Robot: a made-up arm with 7 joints.
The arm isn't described. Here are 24 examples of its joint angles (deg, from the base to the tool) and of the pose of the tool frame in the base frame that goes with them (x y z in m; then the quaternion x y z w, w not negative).
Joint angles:
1: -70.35 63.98 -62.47 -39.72 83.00 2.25 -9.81
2: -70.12 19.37 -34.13 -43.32 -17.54 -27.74 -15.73
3: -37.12 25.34 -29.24 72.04 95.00 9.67 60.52
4: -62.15 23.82 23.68 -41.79 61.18 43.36 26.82
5: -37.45 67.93 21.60 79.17 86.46 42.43 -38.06
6: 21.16 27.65 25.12 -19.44 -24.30 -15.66 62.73
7: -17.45 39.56 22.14 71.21 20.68 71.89 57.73
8: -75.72 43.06 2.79 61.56 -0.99 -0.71 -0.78
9: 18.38 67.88 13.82 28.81 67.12 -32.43 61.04
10: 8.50 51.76 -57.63 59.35 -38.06 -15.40 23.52
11: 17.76 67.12 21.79 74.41 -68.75 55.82 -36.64
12: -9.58 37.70 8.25 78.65 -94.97 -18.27 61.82
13: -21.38 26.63 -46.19 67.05 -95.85 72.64 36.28
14: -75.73 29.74 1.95 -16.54 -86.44 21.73 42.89
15: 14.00 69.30 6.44 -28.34 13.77 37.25 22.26
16: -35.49 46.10 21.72 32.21 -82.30 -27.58 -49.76
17: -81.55 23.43 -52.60 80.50 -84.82 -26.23 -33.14
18: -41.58 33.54 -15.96 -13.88 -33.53 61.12 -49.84
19: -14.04 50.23 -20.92 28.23 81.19 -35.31 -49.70
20: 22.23 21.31 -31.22 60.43 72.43 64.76 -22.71
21: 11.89 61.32 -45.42 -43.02 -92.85 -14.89 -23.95
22: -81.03 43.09 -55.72 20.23 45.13 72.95 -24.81
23: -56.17 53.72 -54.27 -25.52 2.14 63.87 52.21
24: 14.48 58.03 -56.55 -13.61 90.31 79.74 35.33
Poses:
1: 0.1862 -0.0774 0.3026 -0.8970 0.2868 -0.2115 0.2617
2: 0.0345 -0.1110 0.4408 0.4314 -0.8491 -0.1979 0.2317
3: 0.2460 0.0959 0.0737 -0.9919 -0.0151 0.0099 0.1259
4: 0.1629 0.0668 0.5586 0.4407 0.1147 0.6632 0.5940
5: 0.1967 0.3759 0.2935 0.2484 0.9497 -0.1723 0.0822
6: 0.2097 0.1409 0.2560 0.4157 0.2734 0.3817 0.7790
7: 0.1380 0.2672 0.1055 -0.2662 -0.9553 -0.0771 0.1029
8: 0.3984 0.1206 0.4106 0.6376 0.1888 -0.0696 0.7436
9: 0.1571 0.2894 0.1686 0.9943 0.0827 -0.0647 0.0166
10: -0.0588 0.1812 0.0363 0.5348 0.6840 -0.3703 0.3302
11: 0.0497 0.3759 0.1731 -0.2050 0.5297 -0.0923 0.8178
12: 0.1303 0.2680 0.0884 -0.1677 0.6357 0.5542 0.5105
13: 0.1103 0.0185 0.0229 -0.1487 0.8628 -0.4205 0.2380
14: 0.1787 -0.0465 0.5699 0.1833 -0.2662 -0.3708 0.8707
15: 0.2185 0.1070 0.2230 0.8791 0.3750 -0.0326 0.2924
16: 0.3071 0.2061 0.3792 0.4137 -0.4105 -0.0834 0.8083
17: 0.3674 -0.0205 0.2879 0.4329 -0.1453 -0.3961 0.7966
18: 0.2563 -0.0731 0.3384 0.3497 0.0334 -0.8366 0.4203
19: 0.1995 0.1422 0.1124 -0.5875 -0.1922 0.6655 0.4185
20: -0.1031 0.1121 0.0456 -0.3305 -0.6842 0.4887 0.4288
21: 0.0695 -0.0376 0.2523 -0.1424 -0.0796 -0.6651 0.7288
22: 0.3458 -0.0252 0.3337 0.8214 0.5220 -0.0028 0.2299
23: 0.2231 -0.0699 0.2600 0.8918 0.1812 0.1115 0.3993
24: 0.0465 0.0477 0.1224 -0.9618 -0.1886 -0.1500 0.1296
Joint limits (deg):
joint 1: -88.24..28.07
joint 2: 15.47..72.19
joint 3: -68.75..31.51
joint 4: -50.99..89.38
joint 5: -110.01..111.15
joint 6: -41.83..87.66
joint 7: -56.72..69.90
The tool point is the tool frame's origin. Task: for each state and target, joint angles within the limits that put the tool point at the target. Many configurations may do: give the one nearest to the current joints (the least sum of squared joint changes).
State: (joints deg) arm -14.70 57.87 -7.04 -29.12 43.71 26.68 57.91
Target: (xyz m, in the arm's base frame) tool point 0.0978 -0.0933 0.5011
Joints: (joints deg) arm -68.20 23.89 -17.31 -48.90 40.98 19.08 57.12
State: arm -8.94 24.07 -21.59 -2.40 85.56 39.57 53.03
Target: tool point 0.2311 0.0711 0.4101
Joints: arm -17.29 24.41 9.67 -38.86 94.50 51.55 54.90
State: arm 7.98 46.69 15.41 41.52 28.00 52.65 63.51
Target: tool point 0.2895 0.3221 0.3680
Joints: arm -33.55 68.83 21.29 43.15 24.78 37.27 60.42
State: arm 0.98 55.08 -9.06 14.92 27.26 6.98 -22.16
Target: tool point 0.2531 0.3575 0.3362
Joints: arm -23.07 72.19 29.19 52.65 30.36 16.37 -8.35
